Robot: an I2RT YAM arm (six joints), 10 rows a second.
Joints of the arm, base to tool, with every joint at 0 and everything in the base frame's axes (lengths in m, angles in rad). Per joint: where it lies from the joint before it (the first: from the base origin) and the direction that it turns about. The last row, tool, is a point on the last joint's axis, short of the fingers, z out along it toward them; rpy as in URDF.
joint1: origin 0 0 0.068 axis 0 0 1
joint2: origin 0.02 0.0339 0.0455 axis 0 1 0
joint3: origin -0.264 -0.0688 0 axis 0 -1 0
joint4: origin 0.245 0.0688 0.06 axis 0 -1 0
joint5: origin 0.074 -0.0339 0.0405 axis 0 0 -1
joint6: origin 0.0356 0 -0.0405 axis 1 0 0
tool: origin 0 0 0 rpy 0 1.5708 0
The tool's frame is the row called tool.
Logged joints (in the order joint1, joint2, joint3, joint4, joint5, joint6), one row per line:
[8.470 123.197 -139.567 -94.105 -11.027 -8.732]
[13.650 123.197 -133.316 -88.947 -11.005 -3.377]
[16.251 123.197 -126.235 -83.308 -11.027 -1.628]
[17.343 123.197 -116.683 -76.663 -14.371 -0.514]
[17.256 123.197 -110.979 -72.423 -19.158 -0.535]
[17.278 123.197 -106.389 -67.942 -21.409 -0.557]
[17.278 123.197 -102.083 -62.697 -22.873 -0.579]
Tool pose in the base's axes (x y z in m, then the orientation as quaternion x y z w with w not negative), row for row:
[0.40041 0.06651 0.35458 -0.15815 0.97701 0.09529 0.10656]
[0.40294 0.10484 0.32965 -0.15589 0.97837 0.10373 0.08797]
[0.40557 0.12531 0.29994 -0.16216 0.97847 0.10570 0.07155]
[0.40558 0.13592 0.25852 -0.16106 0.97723 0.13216 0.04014]
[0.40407 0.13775 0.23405 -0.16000 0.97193 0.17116 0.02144]
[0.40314 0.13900 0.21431 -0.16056 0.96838 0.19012 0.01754]
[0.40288 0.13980 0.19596 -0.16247 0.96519 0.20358 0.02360]
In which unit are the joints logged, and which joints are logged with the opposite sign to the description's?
The joints are logged in degrees. Opposite sign: joint3.
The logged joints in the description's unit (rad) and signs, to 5 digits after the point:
[0.14783 2.15019 2.43590 -1.64244 -0.19246 -0.15240]
[0.23824 2.15019 2.32680 -1.55242 -0.19207 -0.05894]
[0.28363 2.15019 2.20322 -1.45400 -0.19246 -0.02841]
[0.30269 2.15019 2.03650 -1.33802 -0.25082 -0.00897]
[0.30117 2.15019 1.93695 -1.26402 -0.33437 -0.00934]
[0.30156 2.15019 1.85684 -1.18581 -0.37366 -0.00972]
[0.30156 2.15019 1.78168 -1.09427 -0.39921 -0.01011]

